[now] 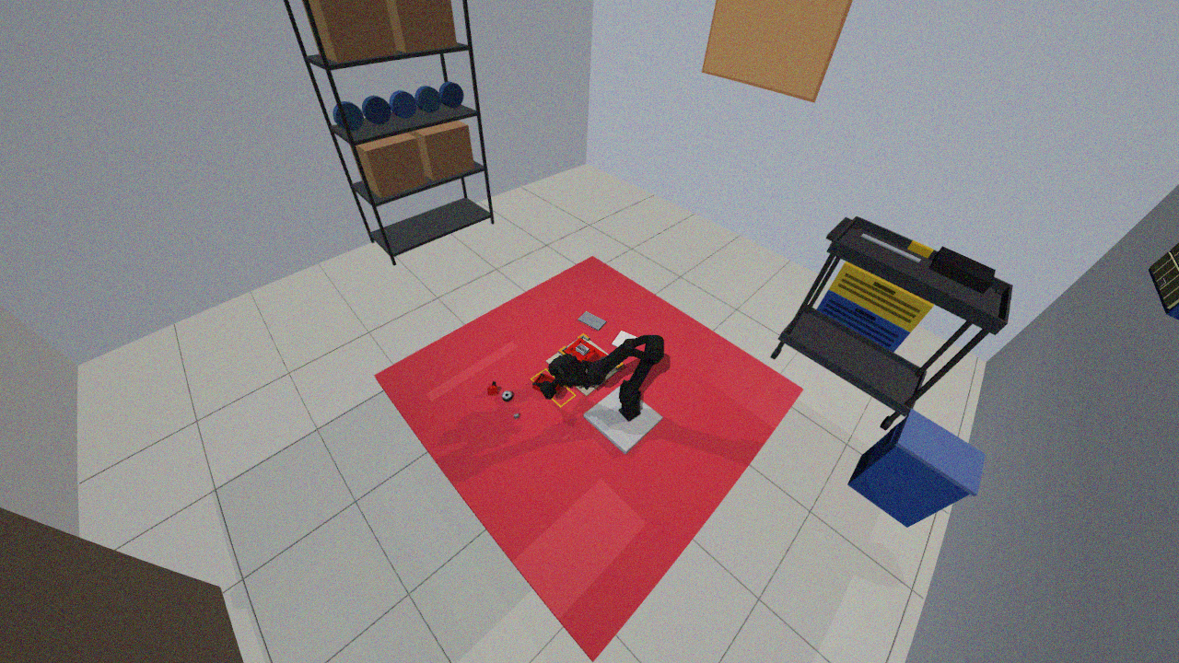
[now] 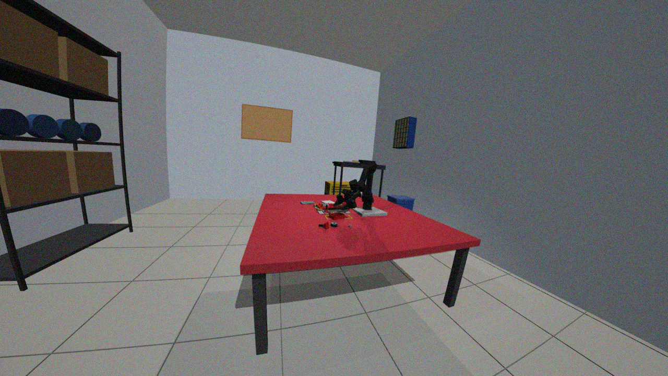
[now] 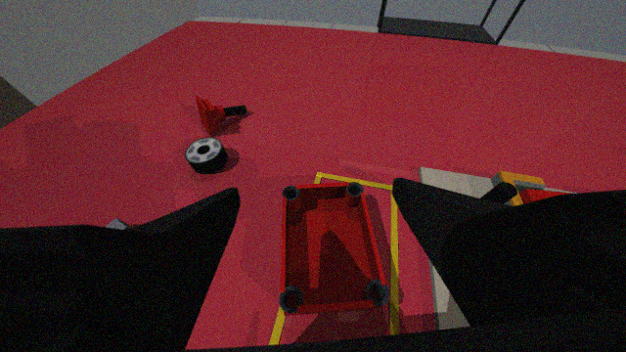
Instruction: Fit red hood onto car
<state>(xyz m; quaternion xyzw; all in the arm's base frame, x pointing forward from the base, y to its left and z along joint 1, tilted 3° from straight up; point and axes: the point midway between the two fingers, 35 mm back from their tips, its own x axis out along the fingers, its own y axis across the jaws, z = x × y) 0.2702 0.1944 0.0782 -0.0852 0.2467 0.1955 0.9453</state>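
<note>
Right now my gripper tip is 7 cm above the red hood and 1 cm to the left of it. Round my gripper tip: pale jig: 22 cm to the right, 6 cm below, 1 cm ahead; then grey plate: 40 cm to the right, 20 cm ahead, 7 cm below; then black wheel: 15 cm to the left, 7 cm below, 4 cm ahead.
</note>
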